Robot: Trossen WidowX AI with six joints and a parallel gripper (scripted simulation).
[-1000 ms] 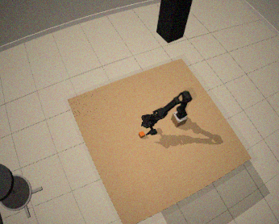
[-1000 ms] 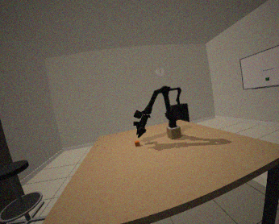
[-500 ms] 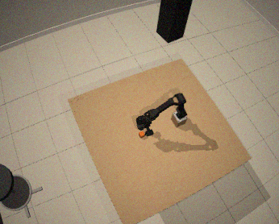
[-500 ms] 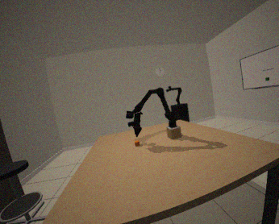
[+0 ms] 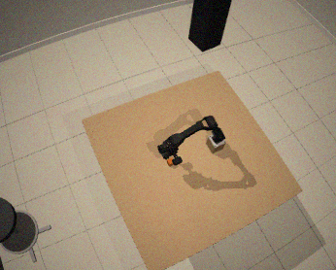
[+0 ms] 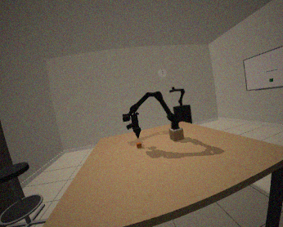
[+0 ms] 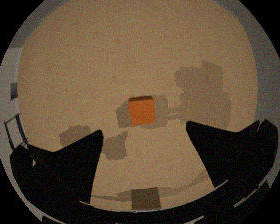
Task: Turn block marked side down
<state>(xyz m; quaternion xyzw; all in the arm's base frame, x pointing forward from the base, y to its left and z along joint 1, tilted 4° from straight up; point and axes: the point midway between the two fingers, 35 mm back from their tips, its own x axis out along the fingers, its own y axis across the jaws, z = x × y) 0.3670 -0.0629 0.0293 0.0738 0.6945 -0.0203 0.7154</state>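
The orange block lies 8 cm below my gripper tip and 1 cm behind it.
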